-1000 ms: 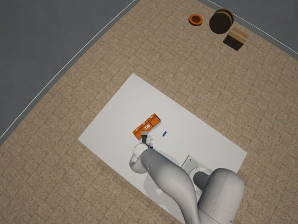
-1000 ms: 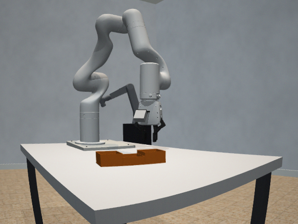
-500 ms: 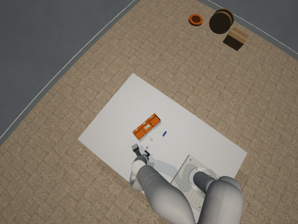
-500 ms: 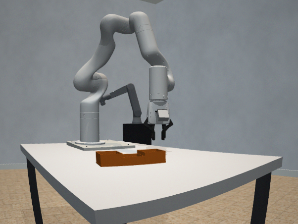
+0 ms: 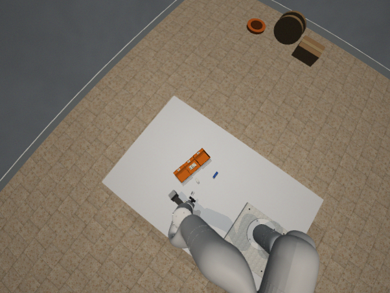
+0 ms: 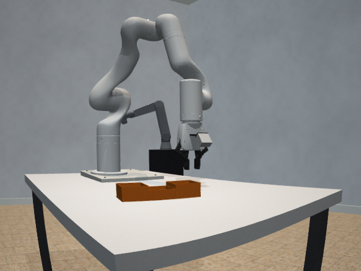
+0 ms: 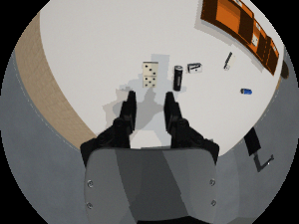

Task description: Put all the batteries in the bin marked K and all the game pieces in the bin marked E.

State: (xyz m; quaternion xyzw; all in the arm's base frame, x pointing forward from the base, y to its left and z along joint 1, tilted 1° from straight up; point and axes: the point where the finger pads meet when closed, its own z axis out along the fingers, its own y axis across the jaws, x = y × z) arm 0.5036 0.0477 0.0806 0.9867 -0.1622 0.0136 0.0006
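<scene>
Right now the black battery is 2 cm behind my hand, 5 cm to the right of it and 8 cm below it. From my hand the other things lie so: blue battery (9 cm behind, 25 cm to the right, 8 cm below); bin (8 cm ahead, 24 cm to the right, 7 cm below).
</scene>
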